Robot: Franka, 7 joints.
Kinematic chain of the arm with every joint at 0, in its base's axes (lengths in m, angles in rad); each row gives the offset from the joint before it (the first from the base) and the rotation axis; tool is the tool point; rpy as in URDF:
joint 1: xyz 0 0 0.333 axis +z
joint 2: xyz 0 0 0 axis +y
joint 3: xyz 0 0 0.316 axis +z
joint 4: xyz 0.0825 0 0 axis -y
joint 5: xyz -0.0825 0 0.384 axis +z
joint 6: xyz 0 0 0 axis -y
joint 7: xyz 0.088 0 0 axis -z
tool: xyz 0 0 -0.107 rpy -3.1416 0 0
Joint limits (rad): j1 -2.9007..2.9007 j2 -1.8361..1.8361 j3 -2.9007..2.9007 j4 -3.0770..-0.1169 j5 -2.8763..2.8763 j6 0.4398..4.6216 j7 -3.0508..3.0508
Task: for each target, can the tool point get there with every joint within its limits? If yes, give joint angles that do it. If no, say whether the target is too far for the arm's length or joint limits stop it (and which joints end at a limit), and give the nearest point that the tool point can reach.
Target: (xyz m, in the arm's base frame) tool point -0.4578 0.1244 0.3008
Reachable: yes | joints -1.3882 -0.0537 -1.9066 -2.4162 -1.3054 2.0343 -1.1026
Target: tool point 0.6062 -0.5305 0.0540
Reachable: yes | joints -0.6685 1.5107 -0.1417 -0.7002 -0.1855 2.6892 2.5512
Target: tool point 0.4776 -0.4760 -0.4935
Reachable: no: too far | nearest point 0.3916 -0.3903 -0.2873 | short by 0.239 m
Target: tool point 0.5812 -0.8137 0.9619
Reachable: no: too far | nearest point 0.4221 -0.5909 0.7897 | short by 0.323 m
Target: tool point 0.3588 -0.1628 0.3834
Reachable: yes | joints -1.4986 -0.5542 1.0245 -2.4247 0.2150 1.6934 2.3635
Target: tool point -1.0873 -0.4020 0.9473
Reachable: no: too far | nearest point -0.7110 -0.2629 0.7347 | short by 0.454 m
